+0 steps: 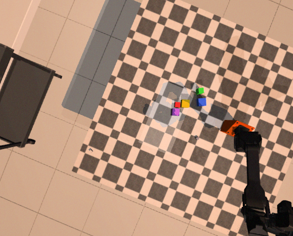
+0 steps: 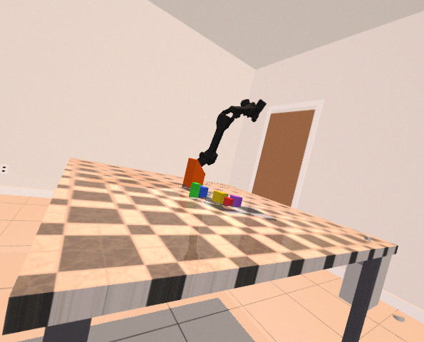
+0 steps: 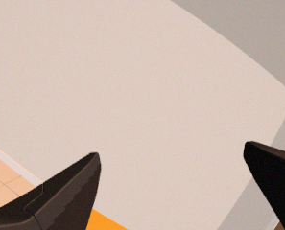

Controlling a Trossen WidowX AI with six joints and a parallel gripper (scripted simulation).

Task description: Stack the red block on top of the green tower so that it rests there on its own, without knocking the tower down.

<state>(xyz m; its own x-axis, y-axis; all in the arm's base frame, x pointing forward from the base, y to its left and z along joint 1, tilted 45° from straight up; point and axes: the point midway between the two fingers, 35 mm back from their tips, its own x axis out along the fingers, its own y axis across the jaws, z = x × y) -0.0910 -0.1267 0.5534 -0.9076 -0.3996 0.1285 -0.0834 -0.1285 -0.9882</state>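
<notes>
Now: gripper tip 61 cm above the red block, 53 cm short of it and 29 cm to the left of it. The rest, counted from my gripper tip: blue block (60 cm below, 40 cm ahead, 36 cm to the right); then yellow block (60 cm below, 49 cm ahead, 31 cm to the right); then purple block (60 cm below, 52 cm ahead, 24 cm to the right).
</notes>
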